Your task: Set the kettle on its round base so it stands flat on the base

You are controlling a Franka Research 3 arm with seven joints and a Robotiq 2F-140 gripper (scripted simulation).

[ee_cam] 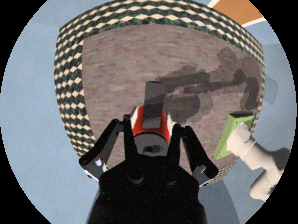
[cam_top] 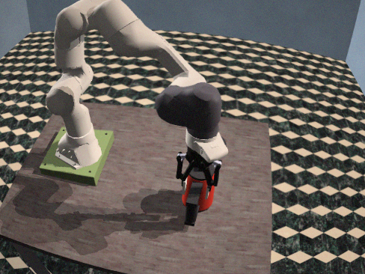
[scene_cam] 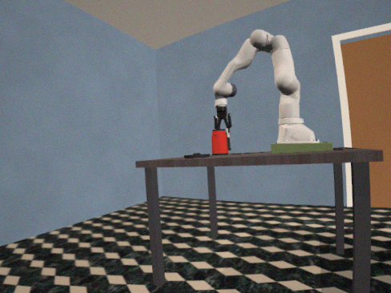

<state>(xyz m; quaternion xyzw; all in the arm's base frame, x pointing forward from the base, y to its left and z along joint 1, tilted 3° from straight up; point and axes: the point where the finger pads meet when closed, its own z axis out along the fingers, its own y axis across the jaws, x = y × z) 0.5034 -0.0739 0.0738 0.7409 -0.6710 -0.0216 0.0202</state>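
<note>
Now: hand 30 mm to the right of the red kettle and 60 mm above it. The rest, counted from my hand: round kettle base (50 mm behind, 370 mm to the left, 140 mm below).
</note>
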